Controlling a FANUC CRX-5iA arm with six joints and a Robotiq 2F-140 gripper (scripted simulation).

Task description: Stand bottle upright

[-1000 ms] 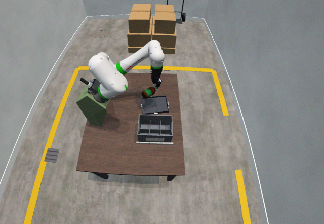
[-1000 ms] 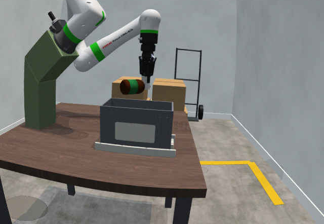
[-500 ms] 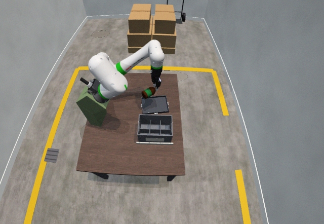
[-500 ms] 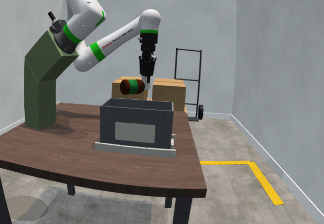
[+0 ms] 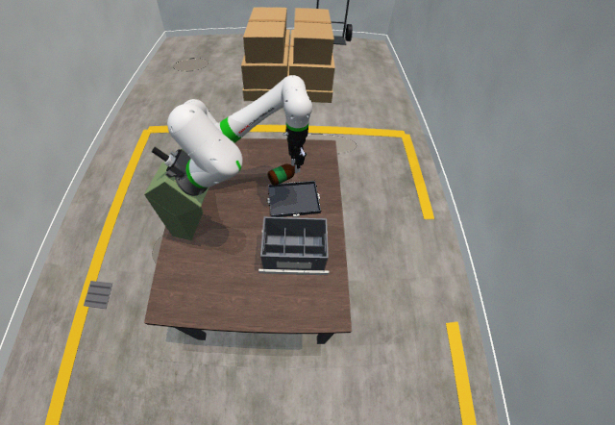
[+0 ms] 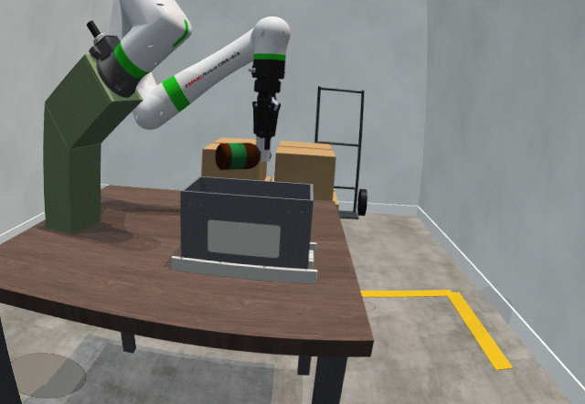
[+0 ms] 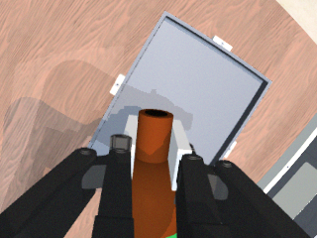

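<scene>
The brown bottle is 40 mm behind my hand, 30 mm to the right of it and 20 mm below it. The rest, counted from my hand: grey tray (210 mm below, 50 mm to the right); dark grey crate (350 mm to the right, 140 mm below, 30 mm ahead).
</scene>
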